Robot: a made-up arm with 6 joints.
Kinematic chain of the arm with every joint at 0, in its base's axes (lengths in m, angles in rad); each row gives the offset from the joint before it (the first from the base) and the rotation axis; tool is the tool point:
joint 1: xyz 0 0 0.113 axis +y
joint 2: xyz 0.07 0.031 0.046 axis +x
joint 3: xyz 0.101 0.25 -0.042 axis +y
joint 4: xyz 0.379 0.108 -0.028 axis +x
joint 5: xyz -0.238 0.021 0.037 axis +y
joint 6: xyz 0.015 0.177 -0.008 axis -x
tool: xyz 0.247 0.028 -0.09
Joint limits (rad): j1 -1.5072..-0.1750 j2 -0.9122..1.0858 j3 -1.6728..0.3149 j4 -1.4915..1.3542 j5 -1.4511..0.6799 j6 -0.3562..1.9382
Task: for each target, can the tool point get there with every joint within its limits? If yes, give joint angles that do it. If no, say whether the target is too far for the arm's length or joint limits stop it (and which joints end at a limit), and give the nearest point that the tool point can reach.
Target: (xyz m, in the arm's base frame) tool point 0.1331 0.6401 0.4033
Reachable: yes | joints -0.6196 -0.4126 -1.2941 -0.4677 -0.4758 1.2162
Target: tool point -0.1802 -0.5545 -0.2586
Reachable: no: joint limits stop it (at a limit: joint 1, joint 2, joint 4, joint 6) | nearest point -0.3224 -0.1271 0.0257 | short by 0.533 m
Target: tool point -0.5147 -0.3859 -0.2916
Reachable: no: joint limits stop it (at a limit: joint 1, joint 2, joint 3, joint 6) | nearest point -0.4421 -0.1170 0.0086 | short by 0.410 m
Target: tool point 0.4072 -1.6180 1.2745
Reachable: no: too far | nearest point 0.1780 -0.1974 0.6700 | short by 1.561 m
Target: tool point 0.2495 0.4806 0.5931
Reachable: yes | joints -1.1985 0.2700 -0.0267 -0.5104 0.3796 1.2851
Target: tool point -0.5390 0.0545 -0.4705
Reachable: no: joint limits stop it (at a limit: joint 1, joint 2, joint 3, joint 5, joint 6) | nearest point -0.4803 0.0559 -0.0655 | short by 0.409 m
